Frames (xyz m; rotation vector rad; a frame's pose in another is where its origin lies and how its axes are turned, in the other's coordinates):
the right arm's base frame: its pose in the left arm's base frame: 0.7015 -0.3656 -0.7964 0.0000 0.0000 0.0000
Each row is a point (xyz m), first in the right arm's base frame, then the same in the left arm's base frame.
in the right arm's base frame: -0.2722 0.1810 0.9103
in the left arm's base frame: 0.4293 -0.1846 0.1139
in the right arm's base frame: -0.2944 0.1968 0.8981
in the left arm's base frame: 0.4071 -0.1688 0.1017
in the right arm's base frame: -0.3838 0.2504 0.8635
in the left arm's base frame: 0.3177 -0.1152 0.0671
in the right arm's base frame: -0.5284 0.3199 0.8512
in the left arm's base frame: 0.1731 -0.0457 0.0548
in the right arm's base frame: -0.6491 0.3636 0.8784
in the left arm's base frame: 0.0524 -0.0020 0.0820
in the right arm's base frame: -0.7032 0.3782 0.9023
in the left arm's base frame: -0.0017 0.0126 0.1059
